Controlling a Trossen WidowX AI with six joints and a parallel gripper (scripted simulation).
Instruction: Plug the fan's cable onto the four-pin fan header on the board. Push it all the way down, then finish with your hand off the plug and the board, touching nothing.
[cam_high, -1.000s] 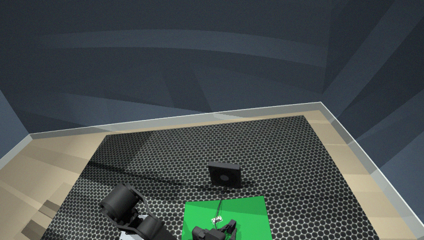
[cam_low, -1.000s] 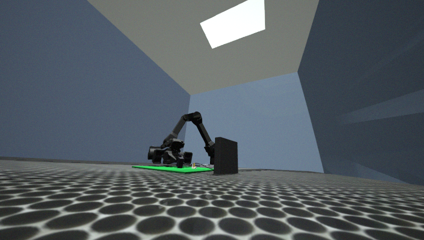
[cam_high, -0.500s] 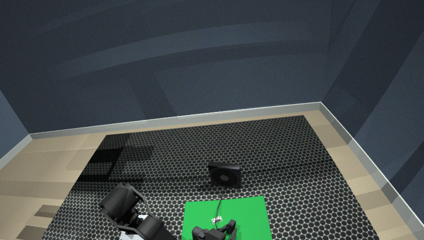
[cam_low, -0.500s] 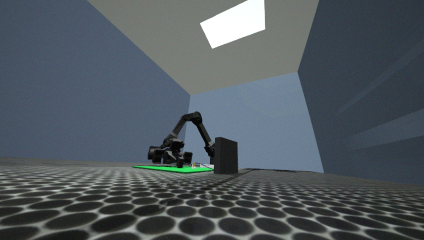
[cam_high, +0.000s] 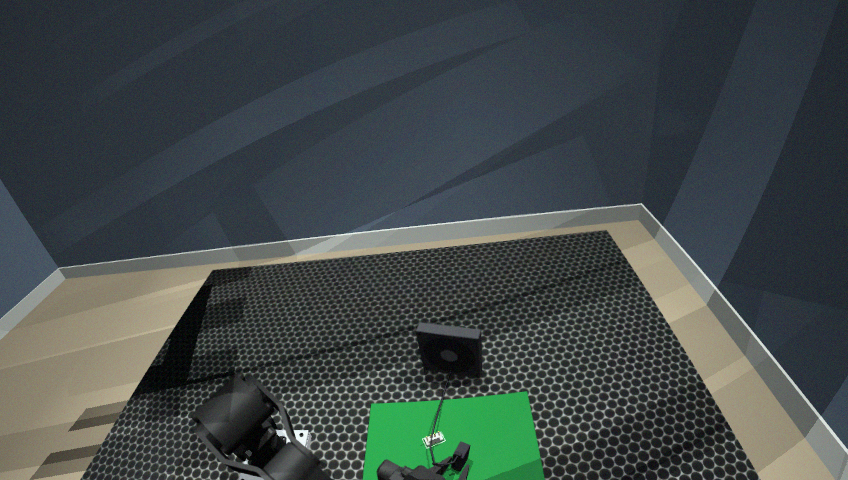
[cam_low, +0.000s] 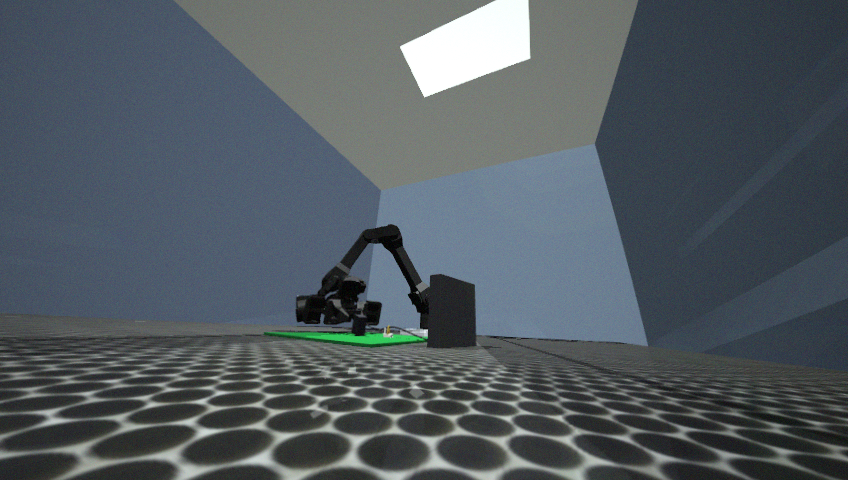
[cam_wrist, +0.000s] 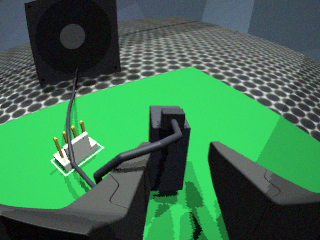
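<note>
Now: the fan cable plug 20 mm to the left of my gripper tip and 10 mm below it. Also, from my gripper tip: black fan (10 mm ahead, 210 mm to the left, 20 mm above); then green board (10 mm behind, 30 mm to the left, 50 mm below).
</note>
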